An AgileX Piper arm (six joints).
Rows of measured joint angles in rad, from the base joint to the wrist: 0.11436, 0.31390, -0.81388, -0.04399, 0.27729, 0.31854; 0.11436, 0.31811, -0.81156, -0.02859, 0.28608, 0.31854; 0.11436, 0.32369, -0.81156, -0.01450, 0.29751, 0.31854; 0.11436, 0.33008, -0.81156, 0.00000, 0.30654, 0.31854; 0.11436, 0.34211, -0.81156, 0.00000, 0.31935, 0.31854; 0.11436, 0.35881, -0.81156, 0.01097, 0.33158, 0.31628; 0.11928, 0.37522, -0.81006, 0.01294, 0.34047, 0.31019; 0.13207, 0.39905, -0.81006, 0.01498, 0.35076, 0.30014; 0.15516, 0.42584, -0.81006, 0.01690, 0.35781, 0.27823; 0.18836, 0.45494, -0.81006, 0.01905, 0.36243, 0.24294; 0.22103, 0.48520, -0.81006, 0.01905, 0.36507, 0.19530; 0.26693, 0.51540, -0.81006, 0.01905, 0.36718, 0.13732; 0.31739, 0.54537, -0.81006, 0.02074, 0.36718, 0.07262; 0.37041, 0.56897, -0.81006, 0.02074, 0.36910, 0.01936; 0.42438, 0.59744, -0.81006, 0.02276, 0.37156, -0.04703; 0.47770, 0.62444, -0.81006, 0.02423, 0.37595, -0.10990; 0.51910, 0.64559, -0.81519, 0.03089, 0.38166, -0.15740
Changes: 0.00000, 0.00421, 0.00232, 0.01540, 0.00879, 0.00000; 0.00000, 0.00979, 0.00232, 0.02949, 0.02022, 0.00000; 0.00000, 0.01618, 0.00232, 0.04399, 0.02925, 0.00000; 0.00000, 0.02821, 0.00232, 0.04399, 0.04206, 0.00000; 0.00000, 0.04491, 0.00232, 0.05496, 0.05429, -0.00226; 0.00492, 0.06132, 0.00382, 0.05693, 0.06318, -0.00835; 0.01771, 0.08515, 0.00382, 0.05897, 0.07347, -0.01840; 0.04080, 0.11194, 0.00382, 0.06089, 0.08052, -0.04031; 0.07400, 0.14104, 0.00382, 0.06304, 0.08514, -0.07560; 0.10667, 0.17130, 0.00382, 0.06304, 0.08778, -0.12324; 0.15257, 0.20150, 0.00382, 0.06304, 0.08989, -0.18122; 0.20303, 0.23147, 0.00382, 0.06473, 0.08989, -0.24592; 0.25605, 0.25507, 0.00382, 0.06473, 0.09181, -0.29918; 0.31002, 0.28354, 0.00382, 0.06675, 0.09427, -0.36557; 0.36334, 0.31054, 0.00382, 0.06822, 0.09866, -0.42844; 0.40474, 0.33169, -0.00131, 0.07488, 0.10437, -0.47594
